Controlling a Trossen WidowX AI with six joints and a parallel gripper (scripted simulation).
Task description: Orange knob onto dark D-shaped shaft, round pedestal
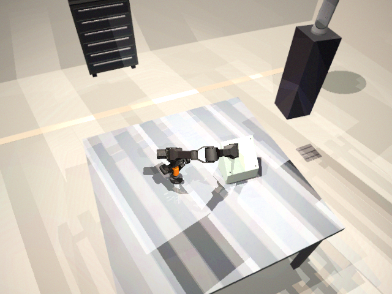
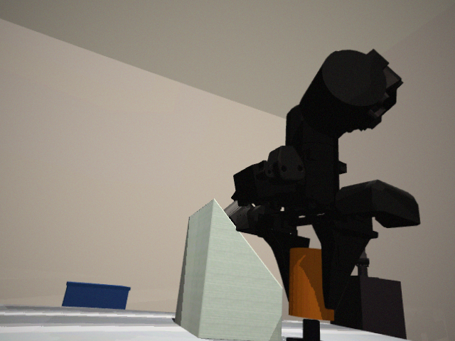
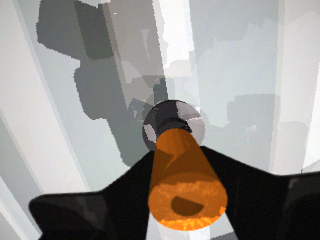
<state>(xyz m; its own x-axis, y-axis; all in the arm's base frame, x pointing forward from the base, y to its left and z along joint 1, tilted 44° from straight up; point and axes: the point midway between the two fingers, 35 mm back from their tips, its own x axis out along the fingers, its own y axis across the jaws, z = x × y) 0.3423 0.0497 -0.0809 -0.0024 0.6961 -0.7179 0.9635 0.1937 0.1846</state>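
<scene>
The orange knob lies 2 cm above my gripper tip. From my gripper tip the other things lie so: dark pedestal: 4 cm below.
</scene>
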